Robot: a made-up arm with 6 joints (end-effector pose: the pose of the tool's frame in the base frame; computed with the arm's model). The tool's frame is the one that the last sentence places. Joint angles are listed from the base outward.
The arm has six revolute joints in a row. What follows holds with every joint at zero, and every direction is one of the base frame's.
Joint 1 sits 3 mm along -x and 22 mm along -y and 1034 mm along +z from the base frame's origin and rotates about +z.
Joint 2 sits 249 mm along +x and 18 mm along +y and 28 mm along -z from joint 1 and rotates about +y.
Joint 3 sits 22 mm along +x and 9 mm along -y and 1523 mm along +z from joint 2 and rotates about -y.
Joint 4 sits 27 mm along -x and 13 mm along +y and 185 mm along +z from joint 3 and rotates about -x.
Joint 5 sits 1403 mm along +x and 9 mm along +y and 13 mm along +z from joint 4 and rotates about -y.
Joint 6 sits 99 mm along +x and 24 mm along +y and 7 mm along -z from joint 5 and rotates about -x.
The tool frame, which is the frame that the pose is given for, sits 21 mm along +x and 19 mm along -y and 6 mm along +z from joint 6; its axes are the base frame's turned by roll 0.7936, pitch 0.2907 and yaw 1.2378 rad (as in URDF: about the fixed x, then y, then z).
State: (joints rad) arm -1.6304 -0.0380 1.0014 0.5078 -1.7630 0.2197
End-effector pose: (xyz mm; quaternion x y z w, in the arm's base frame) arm -67.7 -846.4 3741.0 0.6750 0.1597 -0.4195 0.5856
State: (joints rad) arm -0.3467 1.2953 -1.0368 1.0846 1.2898 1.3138
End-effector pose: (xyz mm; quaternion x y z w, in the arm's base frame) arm 908.8 -187.2 238.5 -0.2202 0.6173 0.6486 0.3871
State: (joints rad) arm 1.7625 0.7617 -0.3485 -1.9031 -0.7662 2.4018
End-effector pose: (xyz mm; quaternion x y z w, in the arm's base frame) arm -490.8 2120.0 895.8 0.3565 -0.5505 -0.7151 0.2419
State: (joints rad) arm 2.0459 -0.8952 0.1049 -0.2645 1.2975 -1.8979
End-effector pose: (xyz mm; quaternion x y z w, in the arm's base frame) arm 165.6 -399.0 3350.5 -0.2643 0.3444 -0.3210 0.8417
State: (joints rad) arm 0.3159 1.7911 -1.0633 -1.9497 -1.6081 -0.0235
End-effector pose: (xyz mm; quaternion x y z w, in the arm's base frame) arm 420.6 238.7 35.9 -0.8326 0.0845 0.4784 0.2661
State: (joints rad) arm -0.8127 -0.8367 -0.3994 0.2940 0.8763 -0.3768
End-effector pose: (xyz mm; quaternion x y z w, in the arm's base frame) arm 275.3 -223.6 2911.3 -0.1931 -0.0928 0.2923 0.9320
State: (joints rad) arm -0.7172 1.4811 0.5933 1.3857 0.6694 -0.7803
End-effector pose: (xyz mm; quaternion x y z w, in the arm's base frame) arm 2205.4 -1817.5 88.4 0.3157 0.5608 0.4260 0.6359
